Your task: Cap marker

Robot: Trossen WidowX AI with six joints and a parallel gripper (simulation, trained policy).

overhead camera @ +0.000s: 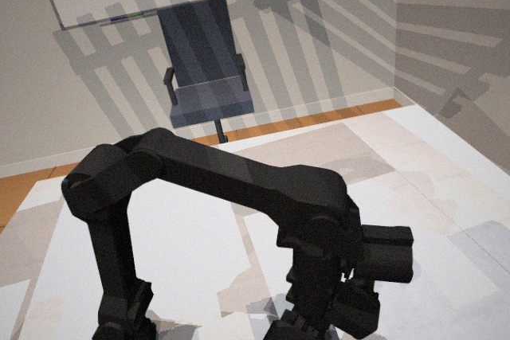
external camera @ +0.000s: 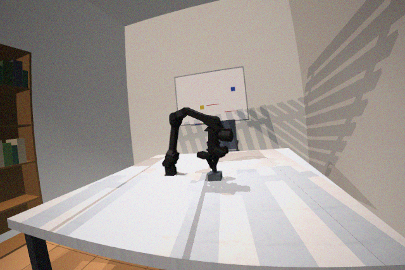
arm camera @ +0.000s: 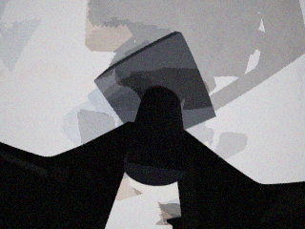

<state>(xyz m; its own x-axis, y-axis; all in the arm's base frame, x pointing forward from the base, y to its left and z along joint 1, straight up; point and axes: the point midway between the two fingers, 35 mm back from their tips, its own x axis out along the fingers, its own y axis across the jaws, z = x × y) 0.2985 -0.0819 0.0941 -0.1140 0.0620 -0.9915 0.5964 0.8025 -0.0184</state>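
Right now the marker cap is 10 mm to the right of my gripper tip, 10 mm ahead of it and 10 mm above it. Also, from my gripper tip: grey holder block 40 mm below, 10 mm to the right, 10 mm ahead.
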